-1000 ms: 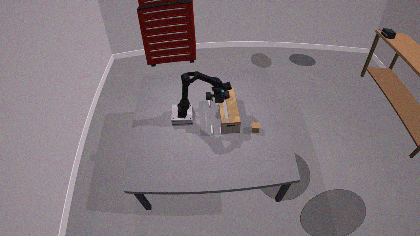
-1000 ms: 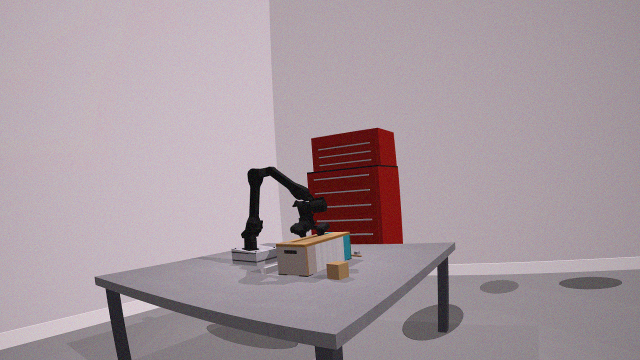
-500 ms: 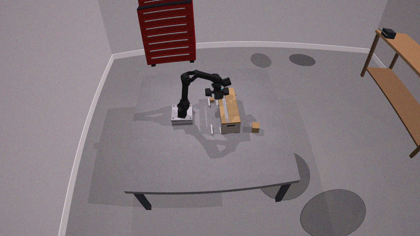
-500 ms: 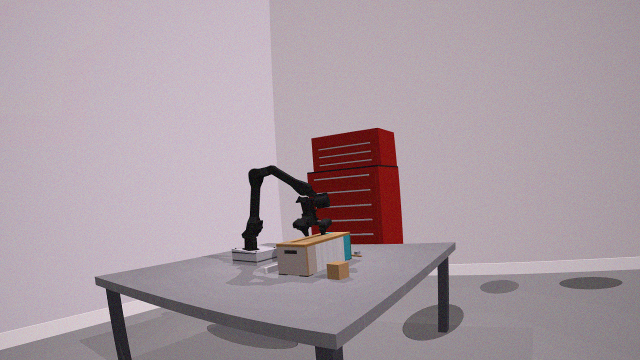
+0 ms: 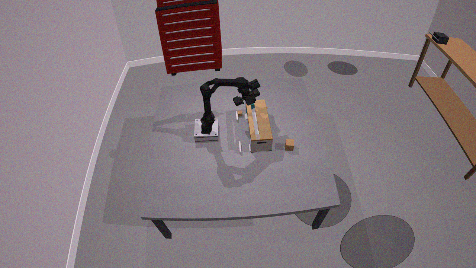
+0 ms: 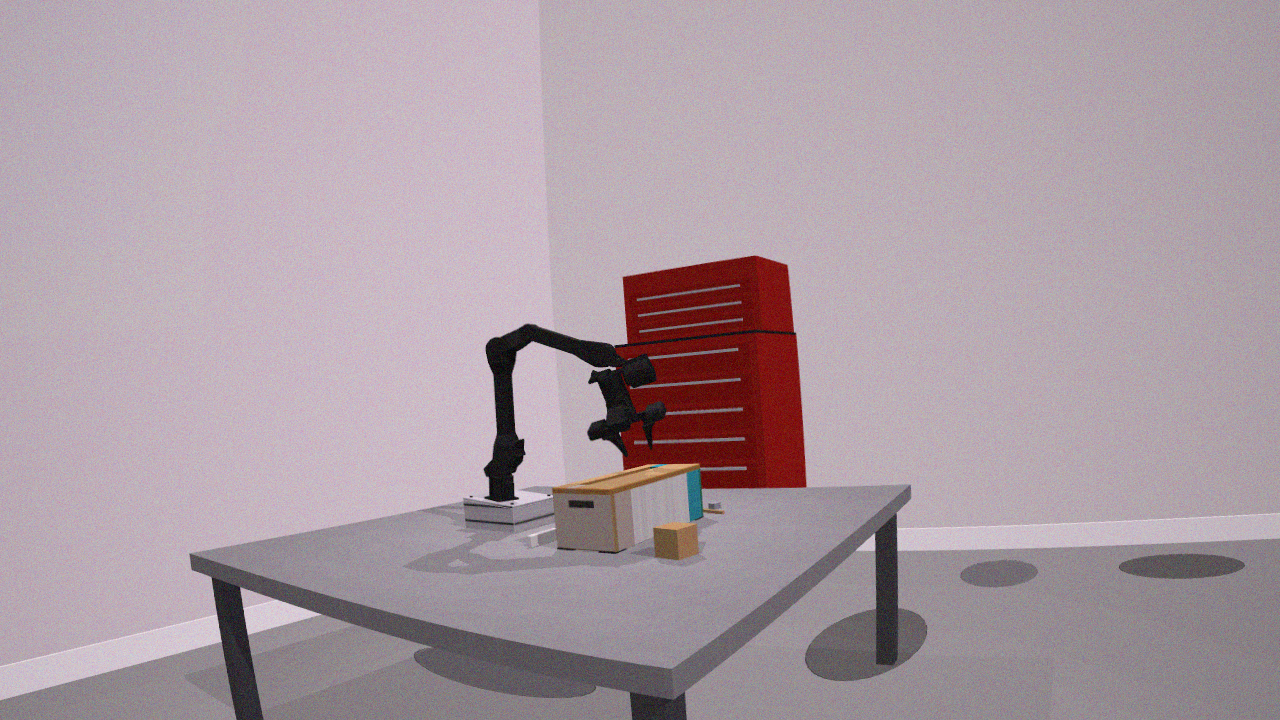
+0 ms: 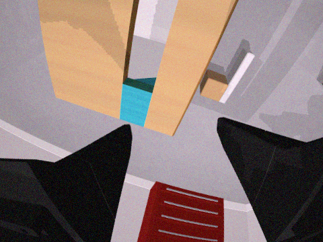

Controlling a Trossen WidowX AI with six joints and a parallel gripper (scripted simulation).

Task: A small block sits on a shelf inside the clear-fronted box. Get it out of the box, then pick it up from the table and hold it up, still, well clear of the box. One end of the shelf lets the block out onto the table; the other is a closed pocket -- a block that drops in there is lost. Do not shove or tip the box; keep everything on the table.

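The tan block is 60 mm behind my gripper tip, 20 mm to the left of it and 150 mm below it. From my gripper tip the other things lie so: long tan-topped box: 50 mm ahead, 130 mm to the right, 100 mm below; thin tan stick: 60 mm ahead, 140 mm to the left, 160 mm below.
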